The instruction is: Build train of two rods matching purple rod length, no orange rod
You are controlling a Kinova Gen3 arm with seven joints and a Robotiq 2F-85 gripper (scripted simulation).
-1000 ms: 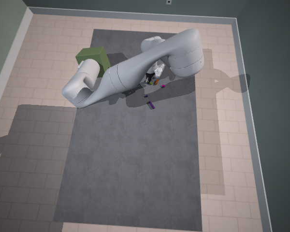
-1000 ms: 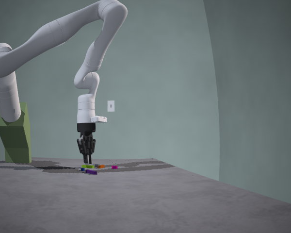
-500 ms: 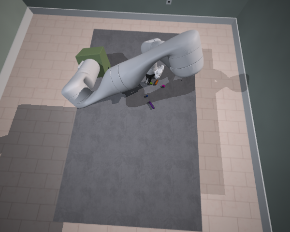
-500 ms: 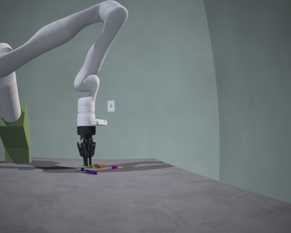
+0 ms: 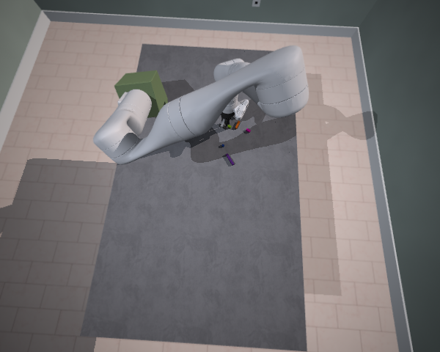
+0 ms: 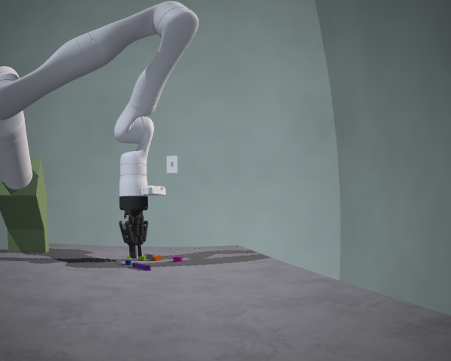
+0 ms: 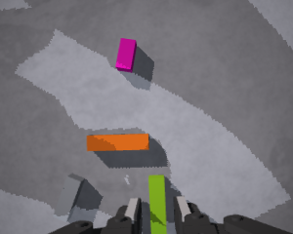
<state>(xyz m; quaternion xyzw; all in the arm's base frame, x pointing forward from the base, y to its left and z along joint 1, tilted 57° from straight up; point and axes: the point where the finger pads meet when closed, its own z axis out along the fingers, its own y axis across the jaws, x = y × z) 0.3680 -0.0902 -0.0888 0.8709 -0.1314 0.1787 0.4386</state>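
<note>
The lime rod is 1 cm below my hand. From my hand the other things lie so: blue rod (11 cm to the right, 2 cm behind, 1 cm below); grey rod (5 cm to the left, 3 cm ahead, 1 cm below); orange rod (5 cm ahead, 1 cm below).
</note>
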